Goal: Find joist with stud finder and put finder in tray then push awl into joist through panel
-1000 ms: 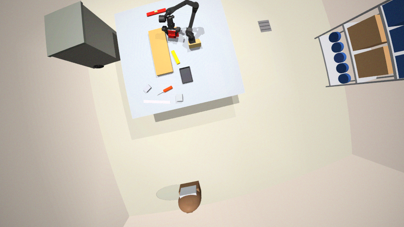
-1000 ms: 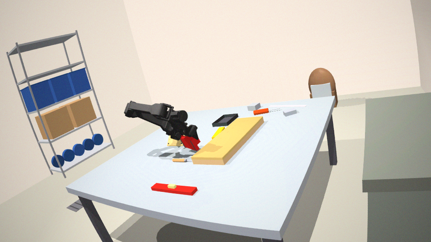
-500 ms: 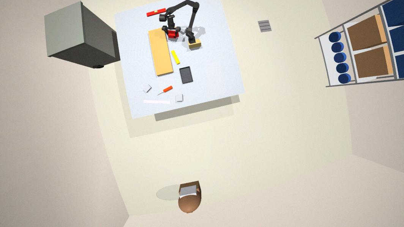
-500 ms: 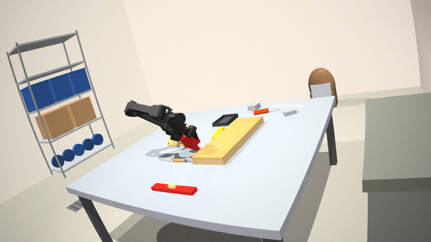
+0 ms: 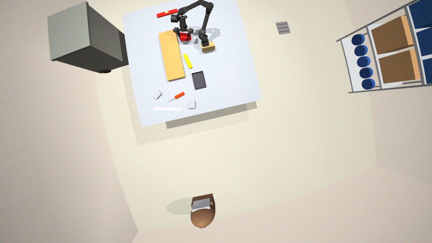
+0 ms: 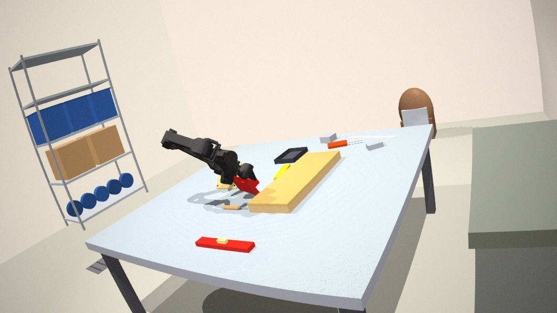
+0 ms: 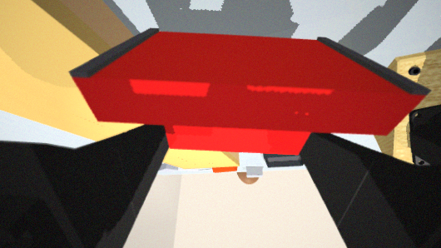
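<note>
My gripper tip is 20 mm past the red stud finder. From my gripper tip the other things lie so: awl: 130 mm to the right, 70 mm below, 10 mm behind; yellow block: 210 mm to the left, 70 mm below, 30 mm ahead; red level: 390 mm to the right, 100 mm ahead, 60 mm below.
</note>
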